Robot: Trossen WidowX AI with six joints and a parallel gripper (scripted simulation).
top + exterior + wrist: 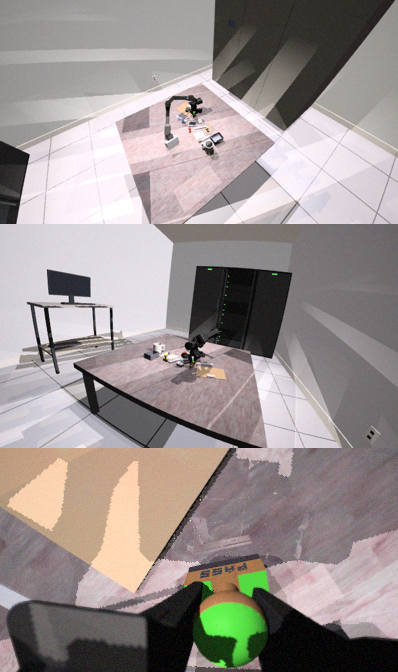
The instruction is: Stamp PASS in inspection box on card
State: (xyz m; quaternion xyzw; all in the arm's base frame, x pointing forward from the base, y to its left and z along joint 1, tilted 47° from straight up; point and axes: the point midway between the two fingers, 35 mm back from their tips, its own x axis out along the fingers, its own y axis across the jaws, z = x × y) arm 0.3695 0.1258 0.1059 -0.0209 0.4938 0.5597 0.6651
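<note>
My gripper tip is right at the PASS stamp. The rest, counted from my gripper tip: grey bar (2 cm behind, 18 cm to the right, 3 cm below); ink pad (7 cm behind, 9 cm to the right, 3 cm below); blue-topped stamp (15 cm behind, 1 cm to the right, 1 cm below).
</note>
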